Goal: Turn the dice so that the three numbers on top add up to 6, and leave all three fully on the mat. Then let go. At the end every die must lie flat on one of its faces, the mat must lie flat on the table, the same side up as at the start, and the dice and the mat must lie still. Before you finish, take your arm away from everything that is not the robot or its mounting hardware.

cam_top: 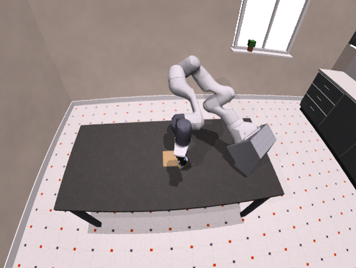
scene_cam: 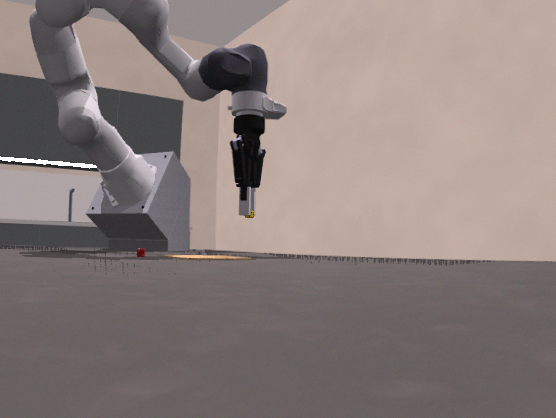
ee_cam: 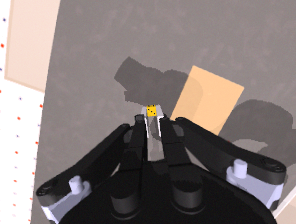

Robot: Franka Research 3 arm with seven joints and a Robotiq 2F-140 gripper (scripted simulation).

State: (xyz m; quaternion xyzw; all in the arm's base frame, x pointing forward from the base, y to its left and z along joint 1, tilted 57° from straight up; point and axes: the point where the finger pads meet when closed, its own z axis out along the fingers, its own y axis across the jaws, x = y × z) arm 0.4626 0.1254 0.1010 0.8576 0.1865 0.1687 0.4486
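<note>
The yellow die is 30 mm below my hand and 10 mm ahead of it. The rest, counted from my hand: tan mat: 140 mm to the right, 130 mm below, 10 mm ahead; red die: 230 mm to the right, 120 mm below, 100 mm behind; white die: 120 mm below, 80 mm behind, 70 mm to the right.
</note>
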